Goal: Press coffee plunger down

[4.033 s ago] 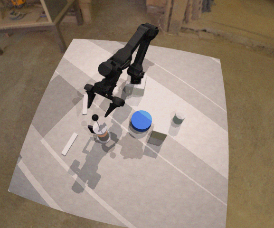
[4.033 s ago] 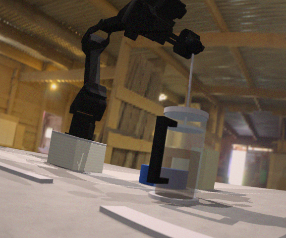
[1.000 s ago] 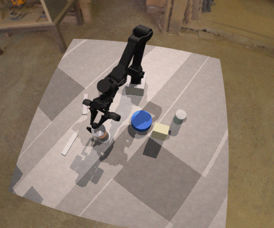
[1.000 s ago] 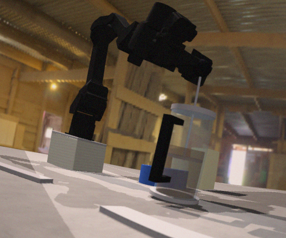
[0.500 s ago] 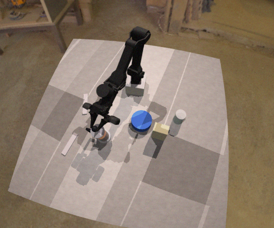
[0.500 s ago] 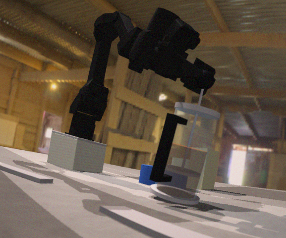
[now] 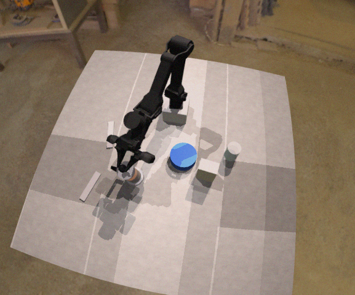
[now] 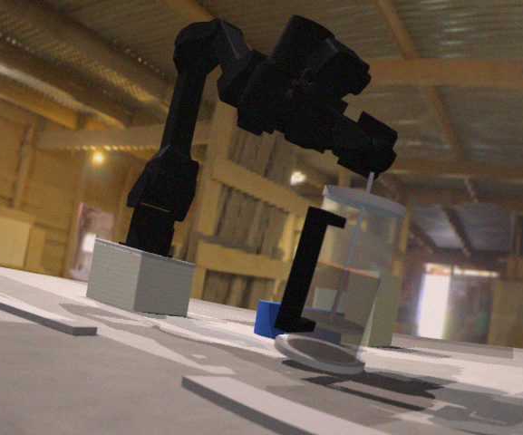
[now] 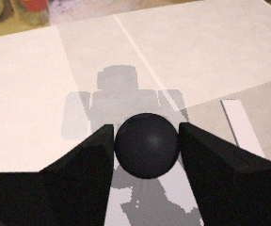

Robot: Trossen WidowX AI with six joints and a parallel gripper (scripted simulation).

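My gripper tip is 20 mm past the glass coffee press, 10 mm to the left of it and 90 mm above it. Also, from my gripper tip: blue round disc (130 mm behind, 230 mm to the left, 170 mm below); then grey-green cup (160 mm behind, 460 mm to the left, 150 mm below).
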